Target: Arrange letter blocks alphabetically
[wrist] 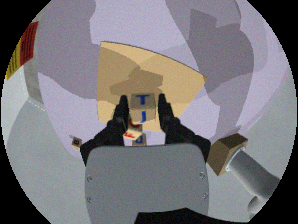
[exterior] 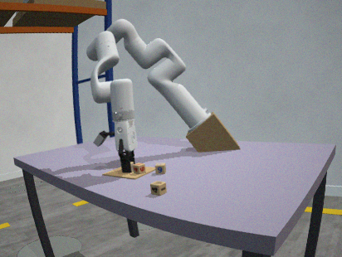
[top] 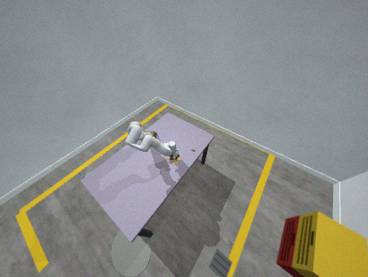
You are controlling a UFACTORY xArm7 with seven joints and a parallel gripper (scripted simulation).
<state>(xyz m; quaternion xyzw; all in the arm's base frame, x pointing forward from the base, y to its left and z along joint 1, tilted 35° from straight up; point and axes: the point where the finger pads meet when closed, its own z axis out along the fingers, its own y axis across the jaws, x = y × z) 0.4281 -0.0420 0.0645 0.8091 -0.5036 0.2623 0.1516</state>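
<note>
The tan mat lies 20 mm below my hand.
</note>
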